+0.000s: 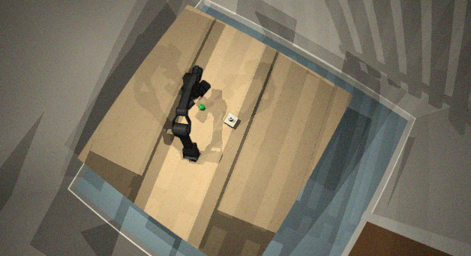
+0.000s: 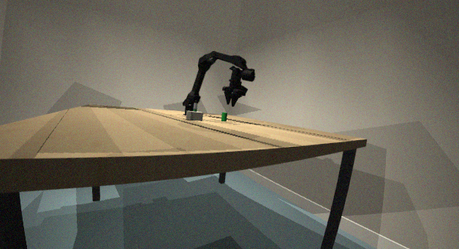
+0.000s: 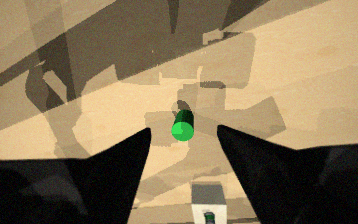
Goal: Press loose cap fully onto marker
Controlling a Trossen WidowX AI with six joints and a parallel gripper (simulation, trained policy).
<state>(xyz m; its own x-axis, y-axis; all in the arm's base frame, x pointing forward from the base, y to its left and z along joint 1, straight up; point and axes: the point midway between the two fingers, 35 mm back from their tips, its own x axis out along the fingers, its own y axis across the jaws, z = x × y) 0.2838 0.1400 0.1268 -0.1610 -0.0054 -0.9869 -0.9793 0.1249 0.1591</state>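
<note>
My gripper tip is now 1 cm past the green cap, 3 cm to the left of it and 7 cm above it. Also, from my gripper tip: holder block (2 cm ahead, 22 cm to the right, 7 cm below).
</note>
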